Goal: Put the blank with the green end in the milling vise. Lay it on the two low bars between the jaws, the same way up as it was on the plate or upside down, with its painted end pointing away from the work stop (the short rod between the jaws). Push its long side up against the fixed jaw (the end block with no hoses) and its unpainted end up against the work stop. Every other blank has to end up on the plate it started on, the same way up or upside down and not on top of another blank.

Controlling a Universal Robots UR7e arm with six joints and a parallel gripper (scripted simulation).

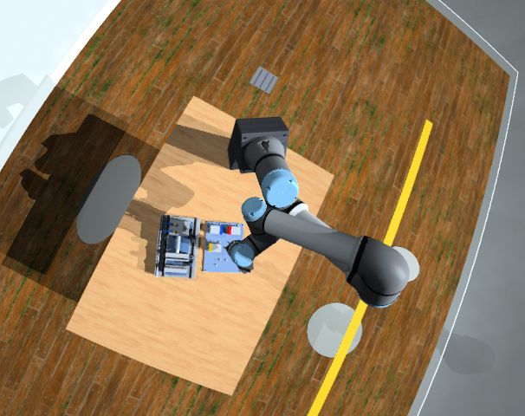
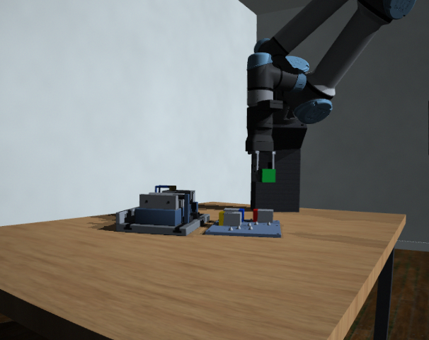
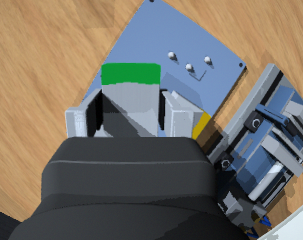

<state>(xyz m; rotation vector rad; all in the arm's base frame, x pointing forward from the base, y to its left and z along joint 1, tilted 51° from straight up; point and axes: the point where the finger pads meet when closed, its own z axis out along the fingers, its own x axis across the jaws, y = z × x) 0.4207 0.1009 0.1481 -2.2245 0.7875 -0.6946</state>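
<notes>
Right now my hand is 20 mm above the green-ended blank. From my hand the other things lie so: red-ended blank: 140 mm below, 80 mm behind, 50 mm to the right; then blue plate: 170 mm below, 40 mm to the right, 20 mm ahead; then yellow-ended blank: 140 mm below, 80 mm to the right, 50 mm ahead.
</notes>
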